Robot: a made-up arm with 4 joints.
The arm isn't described. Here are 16 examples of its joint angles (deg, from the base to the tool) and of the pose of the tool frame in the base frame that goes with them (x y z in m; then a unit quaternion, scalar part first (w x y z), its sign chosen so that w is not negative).
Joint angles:
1: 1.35 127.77 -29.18 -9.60
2: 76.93 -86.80 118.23 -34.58
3: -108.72 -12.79 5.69 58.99
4: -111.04 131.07 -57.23 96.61
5: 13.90 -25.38 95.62 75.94
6: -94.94 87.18 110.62 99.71
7: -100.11 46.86 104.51 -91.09
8: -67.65 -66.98 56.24 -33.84
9: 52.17 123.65 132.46 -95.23
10: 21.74 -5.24 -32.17 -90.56
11: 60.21 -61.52 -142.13 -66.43
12: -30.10 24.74 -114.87 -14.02
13: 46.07 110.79 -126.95 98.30
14: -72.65 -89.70 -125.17 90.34
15: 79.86 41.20 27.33 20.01
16: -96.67 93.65 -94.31 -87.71
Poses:
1: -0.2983 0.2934 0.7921 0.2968 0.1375 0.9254 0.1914
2: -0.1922 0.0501 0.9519 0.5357 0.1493 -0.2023 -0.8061
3: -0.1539 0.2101 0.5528 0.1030 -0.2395 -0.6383 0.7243
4: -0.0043 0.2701 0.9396 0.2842 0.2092 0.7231 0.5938
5: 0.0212 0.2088 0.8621 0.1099 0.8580 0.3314 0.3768
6: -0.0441 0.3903 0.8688 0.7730 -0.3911 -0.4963 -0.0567
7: -0.0252 0.4284 0.8310 0.5519 0.1948 0.7084 0.3945
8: -0.1053 0.1120 0.5806 0.2025 -0.8512 0.4629 0.1419
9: -0.4560 0.1681 0.6393 0.4362 -0.4174 -0.0479 0.7958
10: -0.0682 0.2142 0.7611 0.2386 -0.9325 0.0556 -0.2653
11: -0.2884 0.0968 0.9082 0.4089 0.6994 -0.5769 -0.1042
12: 0.0011 0.3051 0.8581 0.7851 0.4062 0.4047 -0.2340
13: -0.3538 0.3333 0.6662 0.6663 -0.3497 -0.6577 0.0342
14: -0.0455 -0.0197 0.7085 0.1580 0.7249 -0.2882 0.6054
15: -0.1678 0.3527 0.7948 0.5178 0.5244 0.5223 0.4291
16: -0.0552 0.3021 0.7561 0.3905 -0.6472 -0.5828 0.2981
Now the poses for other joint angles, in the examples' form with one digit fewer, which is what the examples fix.
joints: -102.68 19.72 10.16 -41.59
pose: -0.197 0.297 0.677 0.401 -0.521 -0.015 0.754
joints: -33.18 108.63 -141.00 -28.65
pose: -0.193 0.286 1.000 0.590 0.367 0.524 0.493
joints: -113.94 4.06 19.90 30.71
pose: -0.189 0.259 0.594 0.312 -0.392 -0.444 0.743
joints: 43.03 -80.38 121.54 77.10
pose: -0.119 0.003 0.889 0.058 0.684 -0.195 0.700
